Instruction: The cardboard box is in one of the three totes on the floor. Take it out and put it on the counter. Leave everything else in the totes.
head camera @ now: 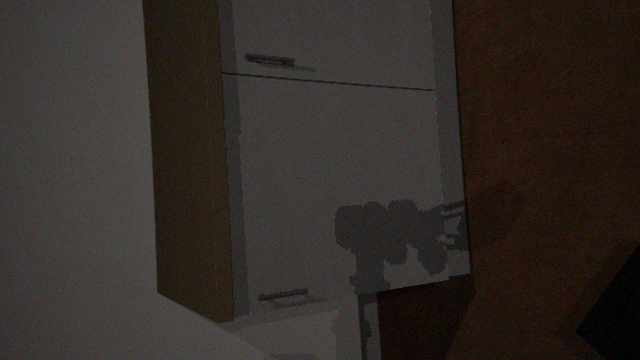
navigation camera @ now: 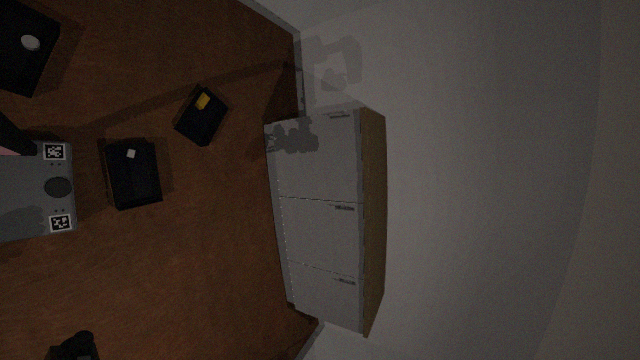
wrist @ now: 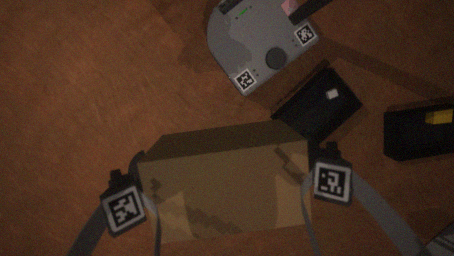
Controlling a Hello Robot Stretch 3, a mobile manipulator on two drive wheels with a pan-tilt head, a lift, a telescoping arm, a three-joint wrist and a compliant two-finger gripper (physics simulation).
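Places are measured from the robot's base along level axes (x ahead, y left, z up), in millimetres.
Pixels of known places: gripper, between the fingertips: (wrist: 225,159); robot's base, origin of its link: (navigation camera: 58,185) (wrist: 266,60).
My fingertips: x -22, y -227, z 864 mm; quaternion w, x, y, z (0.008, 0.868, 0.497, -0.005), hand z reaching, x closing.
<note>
Ahead of a thing's pixels: the offset from my fingertips to its top centre. Level surfaces: height alone.
The cardboard box @[1 mm ahead, 1 mm right, 51 mm up] (wrist: 230,192) fills the lower middle of the wrist view. My gripper (wrist: 225,159) is shut on it, one finger at each side, and holds it above the floor. The counter, with white fronts and a wood-coloured top @[46 mm up] (head camera: 190,150) (navigation camera: 375,200), stands against the wall and appears turned sideways. One black tote @[307 mm ahead, 261 mm left, 764 mm down] (navigation camera: 137,187) (wrist: 302,107) holds a small white object. Another tote @[685 mm ahead, 604 mm left, 764 mm down] (navigation camera: 197,131) (wrist: 402,137) holds a yellow block. A third tote @[113 mm back, 744 mm left, 764 mm down] (navigation camera: 20,75) at the navigation view's upper left holds a round pale object. The box does not show in the head view.
My grey base (navigation camera: 30,200) (wrist: 250,35) stands beside the tote with the white object. A dark shape (navigation camera: 75,347) shows at the navigation view's bottom left; I cannot tell what it is. A shadow of my arm falls on the counter's front. Walls meet behind the counter.
</note>
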